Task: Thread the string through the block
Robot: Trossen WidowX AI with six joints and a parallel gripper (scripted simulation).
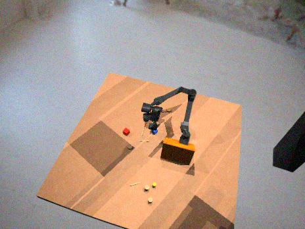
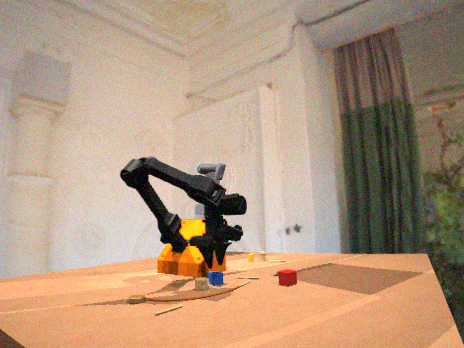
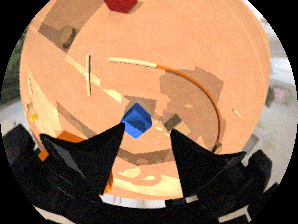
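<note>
My gripper tip is 40 mm above the blue cube, 20 mm to the right of it and 10 mm past it. Also, from my gripper tip: small wooden block: 60 mm to the right, 40 mm below, 10 mm behind; then red cube: 190 mm ahead, 110 mm to the left, 40 mm below; then thin wooden stick: 70 mm ahead, 50 mm below, 40 mm to the left.
</note>
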